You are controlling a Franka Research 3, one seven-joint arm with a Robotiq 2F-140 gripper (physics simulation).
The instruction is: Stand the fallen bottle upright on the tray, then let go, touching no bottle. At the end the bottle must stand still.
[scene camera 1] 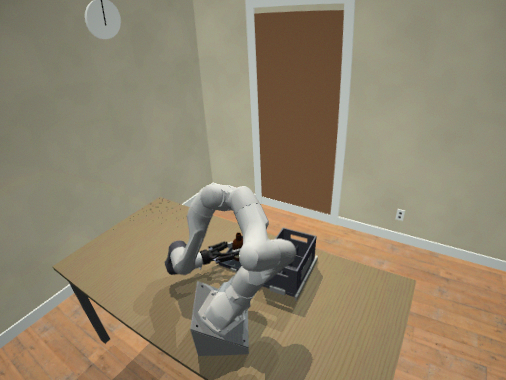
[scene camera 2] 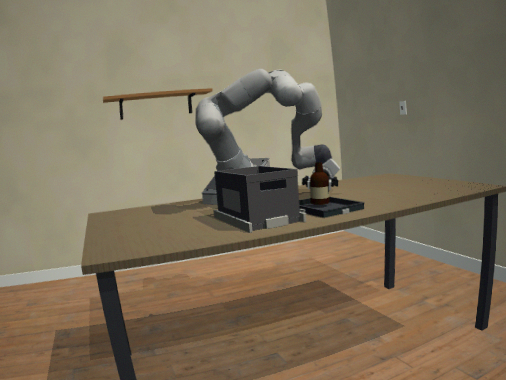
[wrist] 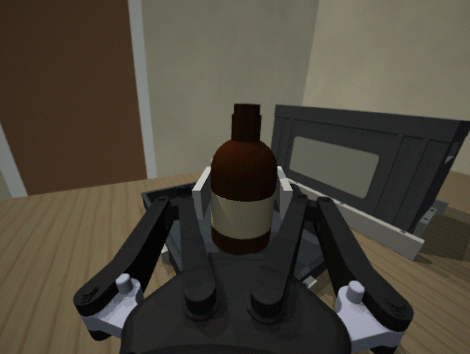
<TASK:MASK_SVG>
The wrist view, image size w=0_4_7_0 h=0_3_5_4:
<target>my gripper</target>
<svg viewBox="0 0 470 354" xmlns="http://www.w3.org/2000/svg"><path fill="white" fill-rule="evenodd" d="M414 311L408 301L372 267L334 201L326 196L318 197L317 201L308 199L308 196L303 194L296 184L289 184L281 166L278 166L275 197L281 220L283 221L277 236L273 237L266 254L251 253L235 256L226 253L209 252L207 256L198 219L204 219L211 200L211 167L206 167L196 184L177 187L178 199L170 200L167 196L156 198L113 260L84 284L73 297L73 303L91 337L95 341L102 341L110 336L121 339L119 354L352 354L367 349L374 354L394 354L413 319ZM305 221L314 222L313 225L337 298L335 303L336 313L293 275ZM179 220L182 271L144 299L143 294L155 269L173 221Z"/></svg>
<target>brown bottle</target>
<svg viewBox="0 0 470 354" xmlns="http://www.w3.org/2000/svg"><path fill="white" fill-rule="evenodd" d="M234 104L231 139L218 148L211 162L211 237L213 243L222 251L233 255L246 255L262 251L269 243L278 166L272 150L260 141L262 117L260 115L260 105Z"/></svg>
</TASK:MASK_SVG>
